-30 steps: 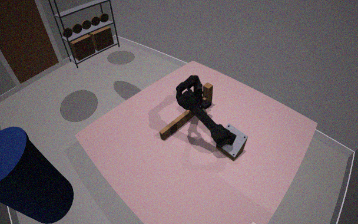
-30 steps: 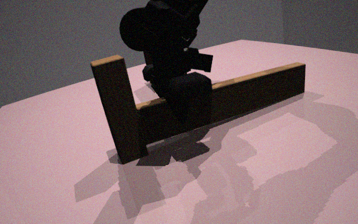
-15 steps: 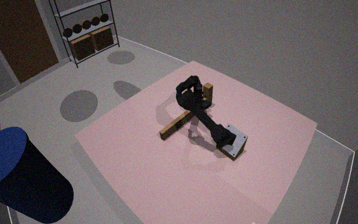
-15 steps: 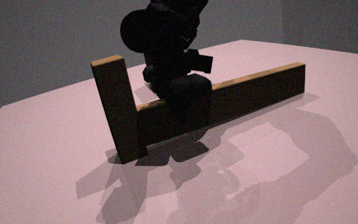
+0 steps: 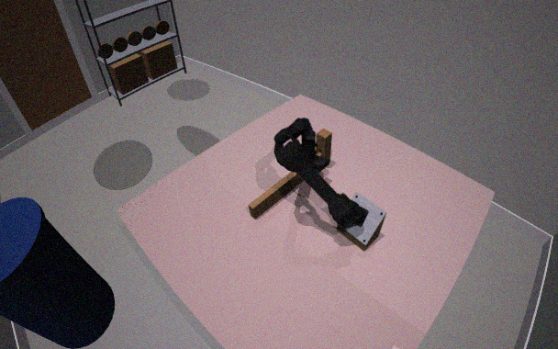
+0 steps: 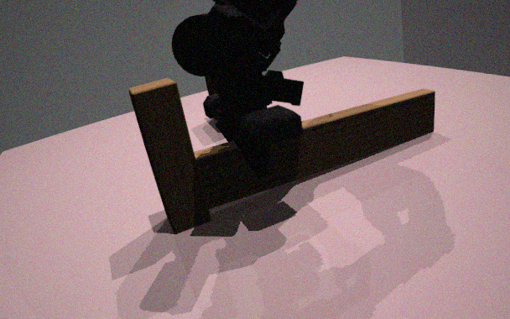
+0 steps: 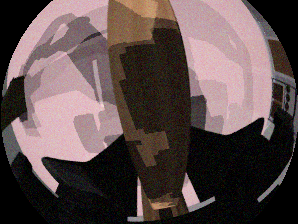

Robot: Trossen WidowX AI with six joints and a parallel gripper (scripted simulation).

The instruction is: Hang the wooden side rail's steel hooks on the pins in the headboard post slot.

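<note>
Now: gripper tip 100 mm to the left of the headboard post and 50 mm below it.
</note>
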